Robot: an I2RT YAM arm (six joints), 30 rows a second.
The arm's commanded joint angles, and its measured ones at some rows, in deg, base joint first. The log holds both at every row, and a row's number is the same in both.
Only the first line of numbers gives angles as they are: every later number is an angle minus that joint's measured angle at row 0.
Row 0, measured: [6.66 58.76 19.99 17.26 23.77 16.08]
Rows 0 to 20, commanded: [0.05 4.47 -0.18 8.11 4.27 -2.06]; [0.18 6.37 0.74 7.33 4.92 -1.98]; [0.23 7.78 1.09 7.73 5.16 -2.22]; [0.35 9.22 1.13 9.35 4.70 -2.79]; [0.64 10.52 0.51 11.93 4.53 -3.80]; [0.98 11.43 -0.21 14.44 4.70 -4.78]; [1.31 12.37 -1.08 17.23 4.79 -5.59]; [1.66 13.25 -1.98 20.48 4.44 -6.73]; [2.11 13.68 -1.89 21.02 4.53 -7.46]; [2.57 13.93 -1.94 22.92 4.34 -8.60]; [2.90 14.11 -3.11 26.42 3.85 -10.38]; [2.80 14.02 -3.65 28.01 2.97 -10.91]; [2.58 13.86 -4.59 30.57 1.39 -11.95]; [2.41 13.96 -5.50 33.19 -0.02 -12.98]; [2.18 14.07 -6.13 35.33 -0.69 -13.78]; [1.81 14.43 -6.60 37.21 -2.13 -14.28]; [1.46 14.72 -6.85 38.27 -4.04 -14.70]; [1.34 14.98 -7.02 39.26 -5.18 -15.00]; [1.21 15.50 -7.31 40.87 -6.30 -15.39]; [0.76 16.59 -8.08 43.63 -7.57 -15.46]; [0.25 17.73 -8.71 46.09 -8.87 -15.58]
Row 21, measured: [1.11 15.74 -7.24 35.12 -3.96 -13.03]
